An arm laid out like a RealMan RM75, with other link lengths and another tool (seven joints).
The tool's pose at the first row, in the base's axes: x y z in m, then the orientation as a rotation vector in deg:
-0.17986 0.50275 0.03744 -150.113 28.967 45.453
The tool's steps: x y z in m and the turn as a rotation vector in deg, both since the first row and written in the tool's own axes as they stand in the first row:
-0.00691 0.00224 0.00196 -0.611 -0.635 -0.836
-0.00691 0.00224 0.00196 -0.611 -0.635 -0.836
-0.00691 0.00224 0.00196 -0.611 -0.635 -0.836
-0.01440 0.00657 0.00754 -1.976 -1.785 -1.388
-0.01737 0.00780 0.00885 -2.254 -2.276 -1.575
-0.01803 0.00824 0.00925 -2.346 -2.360 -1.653
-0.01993 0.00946 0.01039 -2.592 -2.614 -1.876
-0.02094 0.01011 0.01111 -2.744 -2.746 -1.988
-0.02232 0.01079 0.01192 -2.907 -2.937 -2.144
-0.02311 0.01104 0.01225 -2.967 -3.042 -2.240
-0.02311 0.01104 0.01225 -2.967 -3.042 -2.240
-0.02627 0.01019 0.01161 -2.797 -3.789 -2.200
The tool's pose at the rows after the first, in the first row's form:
-0.18710 0.50324 0.03943 -150.375 27.497 46.275
-0.18710 0.50324 0.03943 -150.375 27.497 46.275
-0.18710 0.50324 0.03943 -150.375 27.497 46.275
-0.19734 0.50359 0.03845 -151.015 26.046 48.185
-0.20078 0.50376 0.03888 -151.003 25.576 48.877
-0.20167 0.50370 0.03885 -151.042 25.420 49.001
-0.20419 0.50357 0.03879 -151.130 24.975 49.365
-0.20559 0.50354 0.03867 -151.197 24.741 49.566
-0.20733 0.50362 0.03869 -151.241 24.428 49.834
-0.20820 0.50372 0.03883 -151.239 24.251 49.963
-0.20820 0.50372 0.03883 -151.239 24.251 49.963
-0.21000 0.50492 0.04137 -150.663 24.145 50.841

